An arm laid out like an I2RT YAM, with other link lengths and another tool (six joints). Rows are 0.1 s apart.
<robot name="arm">
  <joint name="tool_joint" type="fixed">
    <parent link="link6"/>
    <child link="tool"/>
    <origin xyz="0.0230 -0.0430 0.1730" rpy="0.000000 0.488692 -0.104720"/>
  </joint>
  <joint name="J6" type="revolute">
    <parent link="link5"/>
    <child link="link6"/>
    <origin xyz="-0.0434 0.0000 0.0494" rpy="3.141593 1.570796 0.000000"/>
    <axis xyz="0 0 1"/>
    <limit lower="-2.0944" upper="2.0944"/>
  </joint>
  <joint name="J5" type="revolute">
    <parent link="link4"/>
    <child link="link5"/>
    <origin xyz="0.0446 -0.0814 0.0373" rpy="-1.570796 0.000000 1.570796"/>
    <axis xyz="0 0 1"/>
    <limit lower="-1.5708" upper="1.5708"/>
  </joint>
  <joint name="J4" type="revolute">
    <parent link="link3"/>
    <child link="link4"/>
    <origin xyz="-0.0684 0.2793 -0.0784" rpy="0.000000 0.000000 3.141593"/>
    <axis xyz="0 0 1"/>
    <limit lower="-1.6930" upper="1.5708"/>
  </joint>
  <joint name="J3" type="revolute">
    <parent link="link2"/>
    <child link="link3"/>
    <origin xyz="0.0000 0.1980 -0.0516" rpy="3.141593 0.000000 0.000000"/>
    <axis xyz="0 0 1"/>
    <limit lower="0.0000" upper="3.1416"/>
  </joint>
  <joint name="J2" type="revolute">
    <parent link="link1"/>
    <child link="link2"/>
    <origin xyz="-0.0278 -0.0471 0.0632" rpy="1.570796 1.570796 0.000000"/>
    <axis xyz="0 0 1"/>
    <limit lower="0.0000" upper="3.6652"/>
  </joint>
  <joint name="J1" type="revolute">
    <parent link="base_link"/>
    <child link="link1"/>
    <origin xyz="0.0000 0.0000 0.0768" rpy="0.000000 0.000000 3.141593"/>
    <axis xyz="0 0 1"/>
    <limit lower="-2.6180" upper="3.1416"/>
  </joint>
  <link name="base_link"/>
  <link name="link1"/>
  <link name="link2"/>
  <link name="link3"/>
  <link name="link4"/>
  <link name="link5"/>
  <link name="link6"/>
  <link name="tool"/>
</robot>
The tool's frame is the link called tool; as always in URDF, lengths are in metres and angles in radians.
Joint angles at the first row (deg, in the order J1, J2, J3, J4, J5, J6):
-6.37 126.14 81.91 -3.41 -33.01 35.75
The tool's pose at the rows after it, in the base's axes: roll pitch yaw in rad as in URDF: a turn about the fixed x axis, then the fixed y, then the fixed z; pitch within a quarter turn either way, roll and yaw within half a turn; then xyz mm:
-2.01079 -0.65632 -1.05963 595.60 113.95 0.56
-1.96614 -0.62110 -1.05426 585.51 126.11 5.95
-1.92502 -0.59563 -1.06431 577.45 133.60 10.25
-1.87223 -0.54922 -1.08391 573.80 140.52 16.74
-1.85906 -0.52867 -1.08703 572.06 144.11 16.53
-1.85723 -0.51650 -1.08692 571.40 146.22 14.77
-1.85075 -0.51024 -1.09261 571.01 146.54 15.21
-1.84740 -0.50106 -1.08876 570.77 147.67 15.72
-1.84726 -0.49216 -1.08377 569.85 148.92 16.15
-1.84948 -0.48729 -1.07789 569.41 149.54 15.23
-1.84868 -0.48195 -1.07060 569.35 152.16 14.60
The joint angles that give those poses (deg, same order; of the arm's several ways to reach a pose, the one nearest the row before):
-6.33 123.79 77.40 0.50 -35.53 37.10
-6.03 122.42 74.41 3.30 -38.62 38.24
-5.80 121.10 71.17 7.02 -40.61 39.91
-5.65 121.00 69.07 11.86 -43.28 43.25
-5.43 121.36 68.42 13.76 -44.13 44.68
-5.25 121.81 68.29 14.58 -44.44 45.47
-5.23 121.81 67.86 15.57 -44.60 46.14
-5.25 122.08 68.07 15.69 -45.20 46.44
-5.24 122.12 68.12 15.57 -45.69 46.67
-5.28 122.39 68.39 15.26 -46.04 46.58
-5.10 122.86 68.83 15.21 -46.41 46.66

